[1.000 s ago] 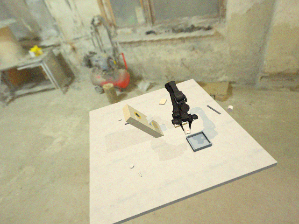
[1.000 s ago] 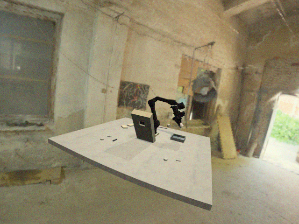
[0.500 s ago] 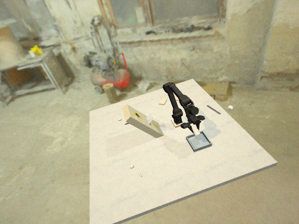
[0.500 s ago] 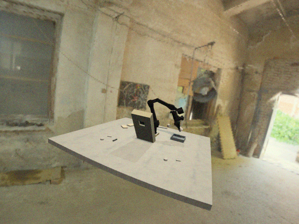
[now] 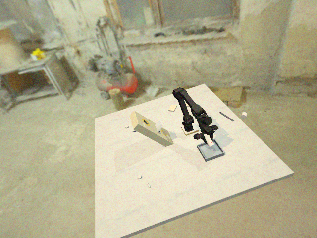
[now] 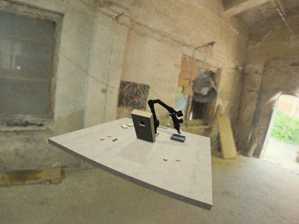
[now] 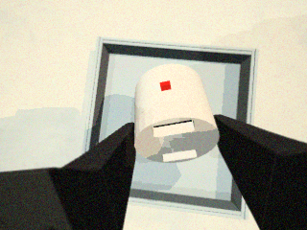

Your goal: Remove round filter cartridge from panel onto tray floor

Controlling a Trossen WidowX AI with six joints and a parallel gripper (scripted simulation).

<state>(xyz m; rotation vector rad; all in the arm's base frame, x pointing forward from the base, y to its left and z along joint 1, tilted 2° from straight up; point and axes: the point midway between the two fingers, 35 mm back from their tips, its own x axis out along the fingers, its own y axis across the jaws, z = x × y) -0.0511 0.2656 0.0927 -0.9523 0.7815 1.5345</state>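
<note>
The round filter cartridge is right at my gripper tip. Also, from my gripper tip: grey tray (80 mm below); then service panel (360 mm ahead, 290 mm to the right, 60 mm above).
</note>
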